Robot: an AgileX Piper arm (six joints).
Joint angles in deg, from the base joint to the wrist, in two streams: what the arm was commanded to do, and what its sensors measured. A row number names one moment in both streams.
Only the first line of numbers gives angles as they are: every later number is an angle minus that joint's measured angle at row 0.
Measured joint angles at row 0:
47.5 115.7 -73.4 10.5 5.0 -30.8
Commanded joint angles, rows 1 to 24:
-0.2 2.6 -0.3 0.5 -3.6 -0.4
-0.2 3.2 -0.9 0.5 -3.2 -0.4
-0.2 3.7 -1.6 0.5 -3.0 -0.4
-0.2 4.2 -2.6 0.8 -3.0 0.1
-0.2 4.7 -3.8 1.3 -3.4 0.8
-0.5 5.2 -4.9 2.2 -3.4 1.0
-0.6 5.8 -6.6 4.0 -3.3 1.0
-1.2 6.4 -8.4 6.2 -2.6 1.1
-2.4 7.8 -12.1 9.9 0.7 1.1
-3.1 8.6 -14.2 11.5 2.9 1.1
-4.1 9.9 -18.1 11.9 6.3 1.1
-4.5 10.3 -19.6 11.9 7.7 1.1
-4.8 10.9 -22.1 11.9 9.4 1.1
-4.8 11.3 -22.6 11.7 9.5 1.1
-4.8 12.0 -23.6 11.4 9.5 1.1
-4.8 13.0 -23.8 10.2 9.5 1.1
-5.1 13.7 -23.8 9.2 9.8 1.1
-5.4 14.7 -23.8 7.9 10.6 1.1
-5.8 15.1 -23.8 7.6 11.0 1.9
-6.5 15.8 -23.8 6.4 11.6 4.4
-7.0 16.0 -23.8 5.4 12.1 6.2
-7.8 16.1 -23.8 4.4 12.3 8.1
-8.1 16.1 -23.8 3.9 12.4 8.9
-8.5 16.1 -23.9 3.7 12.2 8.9
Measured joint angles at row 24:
-6.9 16.3 -23.6 5.8 12.3 6.4
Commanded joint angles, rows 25 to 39:
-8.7 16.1 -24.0 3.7 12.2 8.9
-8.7 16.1 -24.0 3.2 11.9 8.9
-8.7 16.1 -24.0 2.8 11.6 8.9
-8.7 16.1 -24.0 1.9 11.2 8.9
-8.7 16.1 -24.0 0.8 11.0 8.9
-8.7 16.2 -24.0 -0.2 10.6 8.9
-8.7 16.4 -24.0 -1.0 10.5 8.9
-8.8 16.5 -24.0 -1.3 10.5 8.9
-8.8 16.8 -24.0 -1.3 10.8 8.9
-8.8 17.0 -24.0 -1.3 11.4 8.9
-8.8 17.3 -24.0 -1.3 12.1 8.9
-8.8 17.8 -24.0 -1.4 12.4 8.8
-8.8 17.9 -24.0 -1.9 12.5 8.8
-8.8 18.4 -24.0 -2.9 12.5 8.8
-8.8 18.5 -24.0 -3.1 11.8 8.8
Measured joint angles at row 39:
-8.4 17.4 -23.8 -1.1 12.2 8.8
